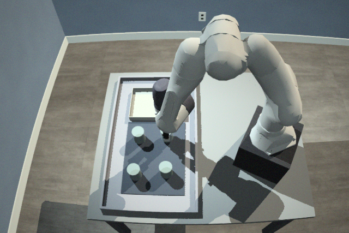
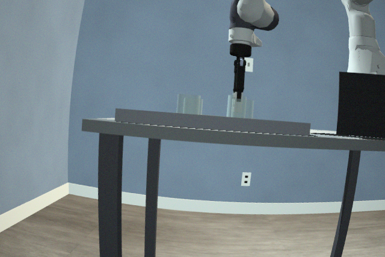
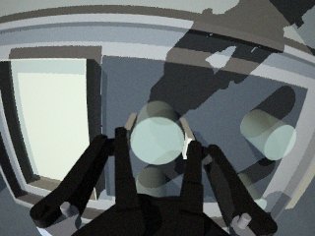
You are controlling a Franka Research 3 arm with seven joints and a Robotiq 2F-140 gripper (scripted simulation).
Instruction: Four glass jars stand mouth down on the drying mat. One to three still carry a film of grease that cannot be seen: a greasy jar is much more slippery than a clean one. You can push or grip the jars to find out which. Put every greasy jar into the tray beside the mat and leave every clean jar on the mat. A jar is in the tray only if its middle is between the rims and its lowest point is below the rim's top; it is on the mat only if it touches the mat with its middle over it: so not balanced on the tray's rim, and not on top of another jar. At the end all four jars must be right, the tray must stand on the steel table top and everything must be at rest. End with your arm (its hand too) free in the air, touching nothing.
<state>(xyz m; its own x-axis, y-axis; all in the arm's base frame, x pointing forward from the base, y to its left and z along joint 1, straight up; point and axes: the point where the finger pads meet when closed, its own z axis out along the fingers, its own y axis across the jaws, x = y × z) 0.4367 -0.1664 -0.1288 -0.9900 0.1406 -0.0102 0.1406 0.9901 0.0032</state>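
Now: hand 3 cm short of the pale tray, 22 cm to the left of it and 7 cm above it. From my hand the other things lie so: steel table top 8 cm ahead, 2 cm to the right, 8 cm below; then dark drying mat 8 cm ahead, 9 cm to the left, 7 cm below.
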